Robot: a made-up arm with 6 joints.
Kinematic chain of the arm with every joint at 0, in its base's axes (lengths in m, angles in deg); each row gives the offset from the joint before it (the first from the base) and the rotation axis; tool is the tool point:
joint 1: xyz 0 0 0.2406 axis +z
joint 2: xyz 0 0.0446 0 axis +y
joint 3: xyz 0 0 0.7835 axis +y
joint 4: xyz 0 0 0.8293 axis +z
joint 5: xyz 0 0 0 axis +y
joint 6: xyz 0 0 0.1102 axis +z
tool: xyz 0 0 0
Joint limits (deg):
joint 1: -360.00..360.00
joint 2: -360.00..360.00
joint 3: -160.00..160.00
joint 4: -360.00..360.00
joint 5: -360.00..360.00
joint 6: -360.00..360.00
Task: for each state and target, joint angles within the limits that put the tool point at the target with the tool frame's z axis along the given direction. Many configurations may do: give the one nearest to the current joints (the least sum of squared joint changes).
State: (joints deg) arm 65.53 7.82 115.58 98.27 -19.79 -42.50
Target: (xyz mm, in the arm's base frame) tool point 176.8 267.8 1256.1 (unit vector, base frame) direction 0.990 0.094 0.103
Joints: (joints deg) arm 65.63 -37.26 99.95 98.91 -60.89 -42.50
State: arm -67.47 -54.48 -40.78 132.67 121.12 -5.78
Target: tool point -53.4 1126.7 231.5 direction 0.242 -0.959 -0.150
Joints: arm -84.21 -48.19 -80.18 168.76 132.35 -5.78
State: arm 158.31 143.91 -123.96 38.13 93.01 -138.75
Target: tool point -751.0 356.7 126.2 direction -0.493 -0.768 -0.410
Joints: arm 144.55 156.75 -118.43 76.44 110.41 -138.75
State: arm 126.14 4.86 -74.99 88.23 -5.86 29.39
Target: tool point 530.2 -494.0 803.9 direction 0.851 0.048 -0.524
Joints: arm 135.02 11.37 -111.59 56.86 -49.34 29.39
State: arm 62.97 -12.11 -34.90 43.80 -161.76 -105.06
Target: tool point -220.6 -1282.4 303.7 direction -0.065 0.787 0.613
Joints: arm 82.98 -58.38 -61.68 48.24 -192.44 -105.06
